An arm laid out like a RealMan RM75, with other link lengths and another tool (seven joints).
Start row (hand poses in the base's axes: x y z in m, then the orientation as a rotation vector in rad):
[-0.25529 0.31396 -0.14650 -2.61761 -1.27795 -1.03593]
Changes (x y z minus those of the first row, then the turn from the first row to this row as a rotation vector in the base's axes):
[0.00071 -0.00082 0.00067 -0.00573 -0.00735 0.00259]
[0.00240 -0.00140 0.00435 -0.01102 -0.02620 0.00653]
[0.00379 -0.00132 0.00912 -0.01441 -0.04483 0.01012]
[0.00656 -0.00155 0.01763 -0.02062 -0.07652 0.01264]
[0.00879 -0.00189 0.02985 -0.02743 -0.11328 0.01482]
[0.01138 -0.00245 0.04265 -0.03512 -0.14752 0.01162]
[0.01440 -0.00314 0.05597 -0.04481 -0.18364 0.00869]
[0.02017 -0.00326 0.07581 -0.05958 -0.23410 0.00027]
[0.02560 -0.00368 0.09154 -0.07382 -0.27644 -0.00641]
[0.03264 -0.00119 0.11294 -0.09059 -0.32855 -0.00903]
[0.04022 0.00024 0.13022 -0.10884 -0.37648 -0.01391]
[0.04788 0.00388 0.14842 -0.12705 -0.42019 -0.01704]
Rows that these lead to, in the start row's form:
[-0.25458 0.31314 -0.14583 -2.61806 -1.28739 -1.04406]
[-0.25289 0.31256 -0.14215 -2.61465 -1.30036 -1.06880]
[-0.25150 0.31264 -0.13738 -2.60997 -1.31119 -1.09402]
[-0.24873 0.31241 -0.12887 -2.60508 -1.32565 -1.13749]
[-0.24650 0.31207 -0.11665 2.57398 1.32812 1.17700]
[-0.24391 0.31151 -0.10385 2.53796 1.31868 1.20787]
[-0.24089 0.31082 -0.09053 2.49853 1.30935 1.23811]
[-0.23512 0.31070 -0.07069 2.44396 1.28993 1.27736]
[-0.22969 0.31028 -0.05496 2.39663 1.27420 1.30727]
[-0.22265 0.31277 -0.03356 2.33647 1.26212 1.34381]
[-0.21507 0.31420 -0.01628 2.28019 1.24756 1.37296]
[-0.20741 0.31784 0.00192 2.22737 1.23596 1.39697]

